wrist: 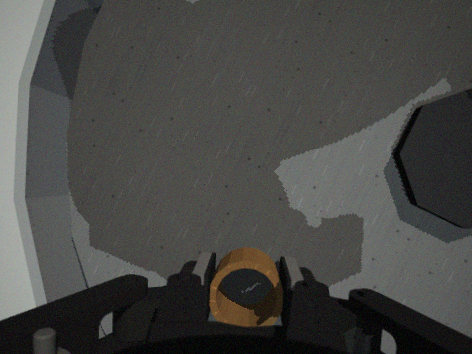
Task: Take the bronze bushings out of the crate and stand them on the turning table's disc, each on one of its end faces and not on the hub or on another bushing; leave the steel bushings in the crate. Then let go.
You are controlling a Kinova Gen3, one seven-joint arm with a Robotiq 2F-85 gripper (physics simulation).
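Places are measured from the arm's base along level axes (x ahead, y left, z up), in centimetres.
Pixels of known places: gripper, fingertip midpoint: (247,273).
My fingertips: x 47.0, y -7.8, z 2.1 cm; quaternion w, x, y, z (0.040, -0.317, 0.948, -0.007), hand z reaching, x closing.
Note:
For each thing: its top centre in the pictures, then the offset to it from my fingertips. "spot": a spot on its surface instead.
- bronze bushing at its top centre: (243,298) dx -0.2, dy +0.2, dz +2.7 cm
- turning table's disc at a spot on its surface: (175,125) spot: dx +7.6, dy -3.4, dz -0.1 cm
- raised grey rim at a spot on its surface: (46,145) spot: dx +11.8, dy +1.5, dz +1.1 cm
The bronze bushing (246,258) is orange-brown and ring-shaped, at the bottom middle of the wrist view. My gripper (247,273) is shut on it, one finger on each side of its outer wall. Its open end faces the camera, and a dark surface shows through its hole. The turning table's disc (175,125) lies below, grey and speckled, with a large shadow over it. The dark, many-sided hub (445,160) stands at the right, apart from the bushing. The bushing's lower end is hidden, so I cannot tell whether it touches the disc. The crate and steel bushings do not show.
A raised grey rim (46,145) curves along the disc's left side, with a pale surface beyond it. A darker shadow falls across the rim at the upper left. The hub is the raised obstacle at the right.

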